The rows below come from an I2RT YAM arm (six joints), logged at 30 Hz.
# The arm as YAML. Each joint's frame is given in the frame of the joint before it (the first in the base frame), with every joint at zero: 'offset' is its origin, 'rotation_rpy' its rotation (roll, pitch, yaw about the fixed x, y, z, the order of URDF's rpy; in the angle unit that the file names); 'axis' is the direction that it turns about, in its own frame. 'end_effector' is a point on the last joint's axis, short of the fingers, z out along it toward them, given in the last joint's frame.
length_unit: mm
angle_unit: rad
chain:
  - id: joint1
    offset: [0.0, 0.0, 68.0]
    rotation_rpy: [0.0, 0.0, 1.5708]
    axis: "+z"
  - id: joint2
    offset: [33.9, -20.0, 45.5]
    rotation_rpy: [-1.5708, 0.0, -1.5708]
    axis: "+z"
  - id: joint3
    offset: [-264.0, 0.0, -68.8]
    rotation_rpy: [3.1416, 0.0, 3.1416]
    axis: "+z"
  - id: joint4
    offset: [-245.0, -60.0, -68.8]
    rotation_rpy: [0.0, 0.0, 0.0]
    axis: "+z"
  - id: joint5
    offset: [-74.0, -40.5, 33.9]
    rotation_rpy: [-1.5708, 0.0, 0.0]
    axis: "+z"
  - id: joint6
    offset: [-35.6, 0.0, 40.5]
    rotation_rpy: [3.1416, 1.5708, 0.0]
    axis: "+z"
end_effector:
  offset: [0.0, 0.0, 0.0]
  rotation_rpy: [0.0, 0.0, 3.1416]
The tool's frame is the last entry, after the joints.
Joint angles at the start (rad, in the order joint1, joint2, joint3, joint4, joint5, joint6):
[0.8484 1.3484 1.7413 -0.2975 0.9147 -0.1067]
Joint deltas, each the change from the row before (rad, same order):
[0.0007 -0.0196 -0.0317 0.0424 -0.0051 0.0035]
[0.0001 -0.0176 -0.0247 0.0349 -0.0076 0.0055]
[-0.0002 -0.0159 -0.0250 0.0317 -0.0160 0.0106]
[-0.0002 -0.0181 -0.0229 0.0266 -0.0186 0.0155]
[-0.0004 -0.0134 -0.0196 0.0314 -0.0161 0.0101]
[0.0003 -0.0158 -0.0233 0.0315 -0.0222 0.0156]
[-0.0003 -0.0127 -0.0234 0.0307 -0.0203 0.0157]
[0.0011 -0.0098 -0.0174 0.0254 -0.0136 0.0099]
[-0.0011 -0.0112 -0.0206 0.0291 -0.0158 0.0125]
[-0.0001 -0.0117 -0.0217 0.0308 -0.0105 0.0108]
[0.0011 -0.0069 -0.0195 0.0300 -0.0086 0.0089]
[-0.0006 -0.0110 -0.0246 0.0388 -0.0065 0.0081]
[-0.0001 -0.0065 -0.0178 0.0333 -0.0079 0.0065]
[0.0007 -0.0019 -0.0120 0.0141 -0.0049 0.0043]
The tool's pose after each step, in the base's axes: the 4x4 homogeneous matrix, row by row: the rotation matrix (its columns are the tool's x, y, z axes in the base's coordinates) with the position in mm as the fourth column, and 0 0 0 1 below. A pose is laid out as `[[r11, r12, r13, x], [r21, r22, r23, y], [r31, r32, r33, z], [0, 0, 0, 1]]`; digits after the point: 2 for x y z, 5 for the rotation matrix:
[[0.07657, 0.06457, 0.99497, 190.87], [-0.00873, 0.99791, -0.06408, 174.36], [-0.99703, -0.00378, 0.07698, 528.58], [0, 0, 0, 1]]
[[0.09596, 0.05630, 0.99379, 188.34], [0.01751, 0.99815, -0.05823, 171.77], [-0.99523, 0.02299, 0.09480, 528.64], [0, 0, 0, 1]]
[[0.11278, 0.03902, 0.99285, 186.35], [0.04486, 0.99801, -0.04432, 169.97], [-0.99261, 0.04953, 0.11081, 527.87], [0, 0, 0, 1]]
[[0.12897, 0.01802, 0.99148, 183.56], [0.07645, 0.99668, -0.02806, 167.37], [-0.98870, 0.07942, 0.12716, 527.70], [0, 0, 0, 1]]
[[0.14659, -0.00043, 0.98920, 181.63], [0.10508, 0.99435, -0.01514, 165.60], [-0.98360, 0.10616, 0.14580, 527.84], [0, 0, 0, 1]]
[[0.16307, -0.02696, 0.98625, 179.28], [0.13825, 0.99039, 0.00422, 163.84], [-0.97688, 0.13566, 0.16523, 527.40], [0, 0, 0, 1]]
[[0.17613, -0.05127, 0.98303, 177.85], [0.16833, 0.98550, 0.02124, 162.85], [-0.96987, 0.16173, 0.18221, 526.09], [0, 0, 0, 1]]
[[0.18704, -0.06951, 0.97989, 176.39], [0.19119, 0.98099, 0.03310, 162.11], [-0.96357, 0.18116, 0.19678, 525.40], [0, 0, 0, 1]]
[[0.19899, -0.08880, 0.97597, 175.15], [0.21740, 0.97507, 0.04440, 160.90], [-0.95558, 0.20334, 0.21333, 524.37], [0, 0, 0, 1]]
[[0.21108, -0.10410, 0.97191, 173.68], [0.24273, 0.96875, 0.05104, 159.60], [-0.94685, 0.22513, 0.22975, 523.18], [0, 0, 0, 1]]
[[0.22059, -0.11811, 0.96819, 173.05], [0.26387, 0.96285, 0.05734, 159.61], [-0.93900, 0.24283, 0.24356, 521.50], [0, 0, 0, 1]]
[[0.23519, -0.12989, 0.96323, 171.90], [0.28916, 0.95551, 0.05824, 158.35], [-0.92794, 0.26483, 0.26229, 519.87], [0, 0, 0, 1]]
[[0.24758, -0.14293, 0.95827, 171.23], [0.31055, 0.94858, 0.06125, 157.86], [-0.91775, 0.28242, 0.27924, 518.86], [0, 0, 0, 1]]
[[0.24902, -0.15010, 0.95680, 171.50], [0.31754, 0.94596, 0.06576, 158.61], [-0.91496, 0.28744, 0.28322, 516.86], [0, 0, 0, 1]]

